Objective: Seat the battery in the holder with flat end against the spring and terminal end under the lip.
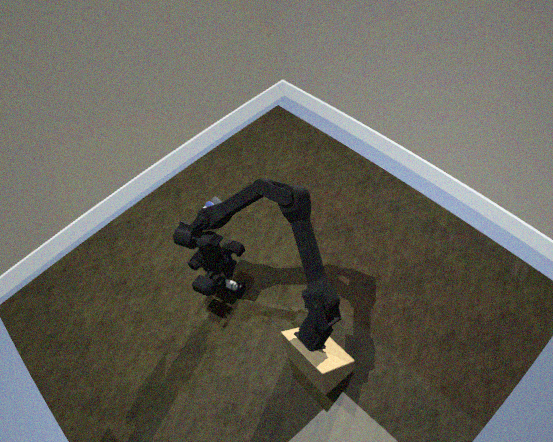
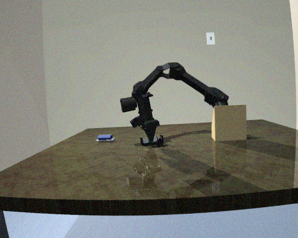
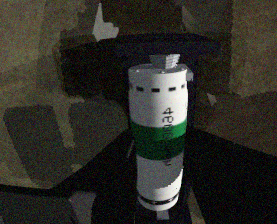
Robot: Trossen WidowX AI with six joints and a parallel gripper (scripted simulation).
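Now: gripper tip 10 mm below the white battery.
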